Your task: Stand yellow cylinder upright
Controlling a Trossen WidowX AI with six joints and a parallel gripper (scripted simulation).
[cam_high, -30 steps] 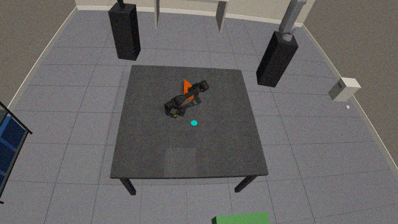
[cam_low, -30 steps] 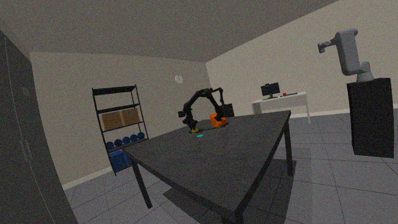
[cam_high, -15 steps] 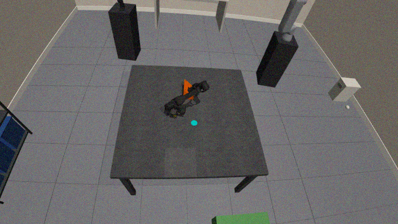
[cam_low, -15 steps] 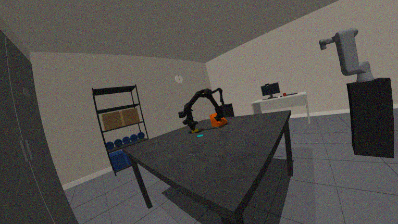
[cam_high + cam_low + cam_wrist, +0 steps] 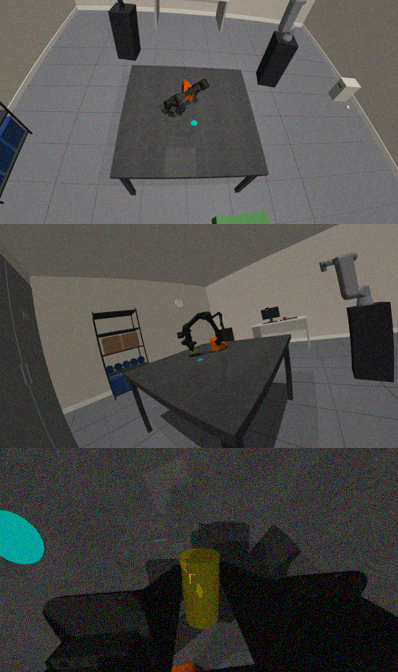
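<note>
Now: gripper tip 5 cm short of the cyan circle, 19 cm to the right of it and 5 cm above it. From my gripper tip the other things lie so: yellow tall cylinder (2 cm behind).
</note>
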